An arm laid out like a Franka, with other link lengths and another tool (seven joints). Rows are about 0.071 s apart.
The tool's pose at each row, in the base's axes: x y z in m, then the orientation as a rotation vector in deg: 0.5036 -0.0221 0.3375 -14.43 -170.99 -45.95; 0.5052 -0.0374 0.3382 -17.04 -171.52 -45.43; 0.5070 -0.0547 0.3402 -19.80 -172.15 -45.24; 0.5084 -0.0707 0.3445 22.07 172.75 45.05; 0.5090 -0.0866 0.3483 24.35 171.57 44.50; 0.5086 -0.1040 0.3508 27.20 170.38 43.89; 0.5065 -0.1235 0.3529 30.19 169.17 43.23; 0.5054 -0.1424 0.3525 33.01 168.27 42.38; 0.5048 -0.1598 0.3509 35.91 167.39 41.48; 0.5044 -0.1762 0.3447 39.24 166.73 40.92; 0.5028 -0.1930 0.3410 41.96 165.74 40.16
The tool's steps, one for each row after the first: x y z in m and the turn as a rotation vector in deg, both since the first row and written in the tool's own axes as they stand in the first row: -0.0037 -0.0124 -0.0083 0.33 -1.04 1.44; -0.0079 -0.0259 -0.0187 0.44 -2.32 2.89; -0.0112 -0.0372 -0.0304 0.54 -3.68 3.97; -0.0138 -0.0488 -0.0417 0.58 -5.03 5.22; -0.0158 -0.0625 -0.0525 0.66 -6.39 6.86; -0.0164 -0.0784 -0.0641 0.76 -7.74 8.62; -0.0181 -0.0949 -0.0733 1.06 -8.80 10.33; -0.0201 -0.1106 -0.0806 1.40 -9.82 12.12; -0.0226 -0.1278 -0.0834 1.60 -10.46 14.25; -0.0238 -0.1442 -0.0887 1.84 -11.44 15.96
